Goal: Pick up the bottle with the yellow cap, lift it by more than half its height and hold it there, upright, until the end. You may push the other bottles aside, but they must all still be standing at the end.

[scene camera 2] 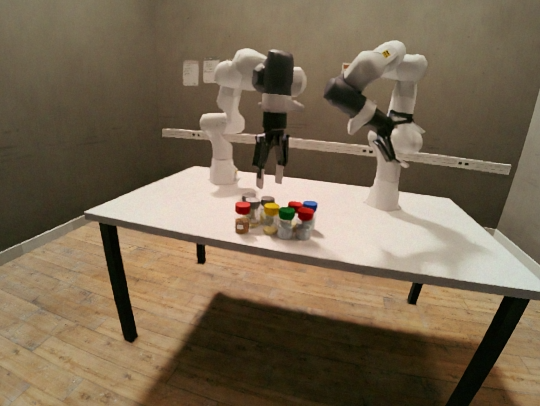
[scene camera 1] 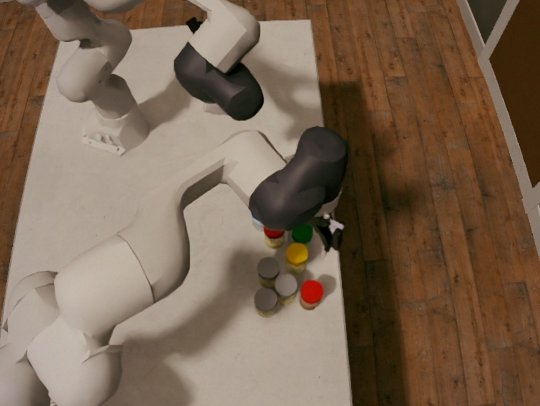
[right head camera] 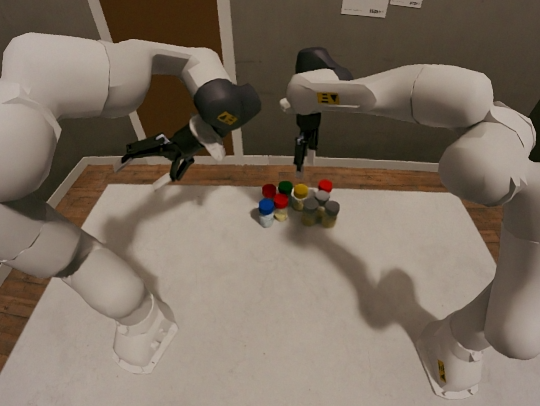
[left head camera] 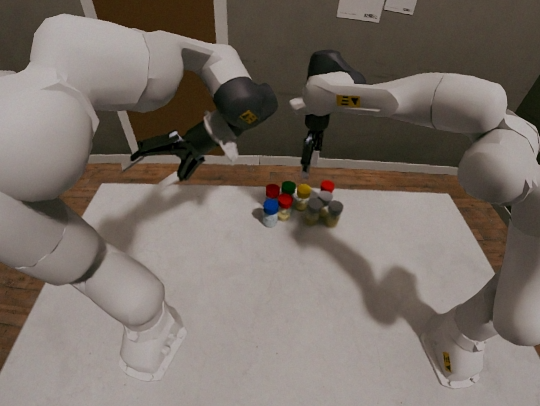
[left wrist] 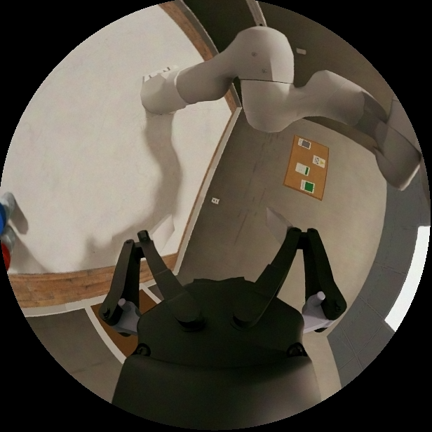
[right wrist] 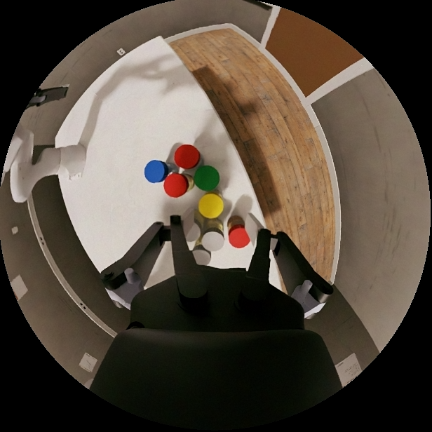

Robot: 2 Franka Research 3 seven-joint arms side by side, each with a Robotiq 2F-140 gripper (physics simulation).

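The yellow-capped bottle (left head camera: 303, 191) (right head camera: 300, 191) (scene camera 1: 297, 254) (scene camera 2: 271, 210) (right wrist: 211, 205) stands upright on the table within a tight cluster. A green-capped bottle (scene camera 1: 302, 233) (scene camera 2: 287, 215) (right wrist: 207, 178) stands beside it. My right gripper (scene camera 2: 269, 182) (right wrist: 219, 218) is open and empty, pointing down above the bottles, with its fingertips higher than the caps. In the right wrist view the yellow cap shows just beyond the gap between the fingers. My left gripper (left head camera: 147, 174) (left wrist: 219, 219) is open and empty, tilted and raised away from the cluster.
Blue-capped (left head camera: 270, 207) (right wrist: 156, 171) and two red-capped bottles (right wrist: 187, 156) (right wrist: 176, 185) stand to one side. Three grey-capped bottles (scene camera 1: 268, 269) (scene camera 1: 286, 285) (scene camera 1: 265, 300) and another red-capped bottle (scene camera 1: 311, 291) (right wrist: 239, 236) stand on the other, near the table edge.
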